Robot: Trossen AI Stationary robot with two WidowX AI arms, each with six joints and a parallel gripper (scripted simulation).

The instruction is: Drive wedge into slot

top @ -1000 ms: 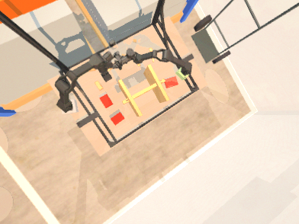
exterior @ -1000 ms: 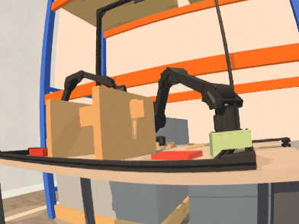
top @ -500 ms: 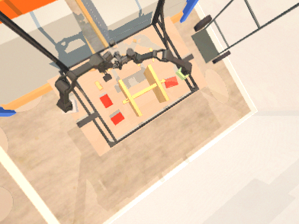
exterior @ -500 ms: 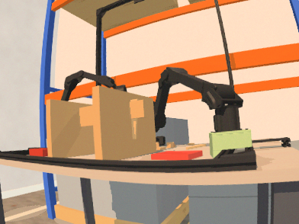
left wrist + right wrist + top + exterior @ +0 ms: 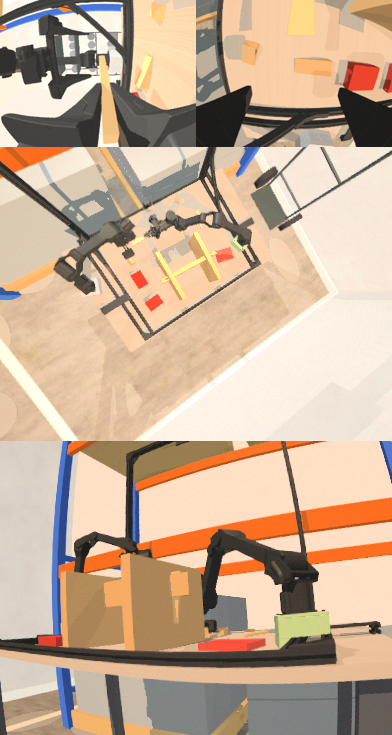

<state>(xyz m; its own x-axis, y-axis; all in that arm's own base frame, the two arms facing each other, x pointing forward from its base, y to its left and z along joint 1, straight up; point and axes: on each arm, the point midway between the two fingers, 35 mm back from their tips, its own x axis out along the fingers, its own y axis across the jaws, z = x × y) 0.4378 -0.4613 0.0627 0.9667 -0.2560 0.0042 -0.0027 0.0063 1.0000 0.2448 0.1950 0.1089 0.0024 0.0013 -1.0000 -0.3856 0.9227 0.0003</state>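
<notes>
The wedge is 170 mm below my right hand and 60 mm ahead of it.
</notes>
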